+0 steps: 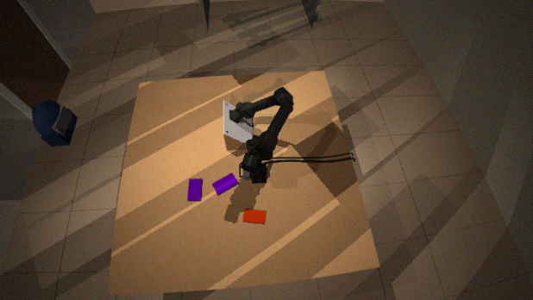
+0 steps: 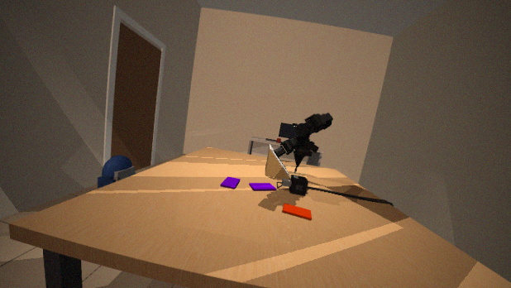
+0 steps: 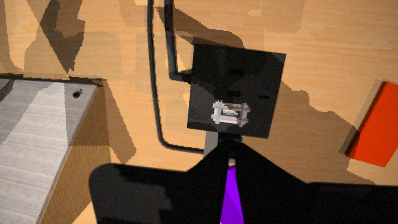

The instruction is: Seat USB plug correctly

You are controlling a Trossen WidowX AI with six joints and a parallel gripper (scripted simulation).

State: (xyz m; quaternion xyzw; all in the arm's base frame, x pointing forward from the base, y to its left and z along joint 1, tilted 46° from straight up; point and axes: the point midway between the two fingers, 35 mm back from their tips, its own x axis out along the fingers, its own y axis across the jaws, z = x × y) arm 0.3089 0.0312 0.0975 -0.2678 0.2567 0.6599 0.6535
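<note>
The silver USB plug lies 2 cm below my gripper tip. Round my gripper tip: orange-red block: 22 cm ahead, 13 cm below, 2 cm to the right.
</note>
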